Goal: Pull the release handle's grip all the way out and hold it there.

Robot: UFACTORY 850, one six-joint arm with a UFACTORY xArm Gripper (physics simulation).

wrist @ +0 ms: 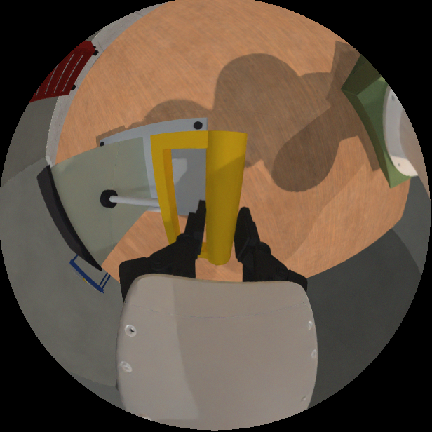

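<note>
The release handle is a yellow frame with a thick round grip along its right side. A thin grey rod runs from a black collar on the pale green housing to the frame, and a length of it shows between them. My gripper is shut on the grip near its lower end in the view, with one black finger on each side. The left finger reaches through the frame's opening. The far sides of the fingers' contact are hidden.
A grey mounting plate with dark bolts lies behind the handle on the wooden table top. A green box-like object with a pale round part stands at the right. A red slatted object shows at the upper left, a blue bracket at the lower left.
</note>
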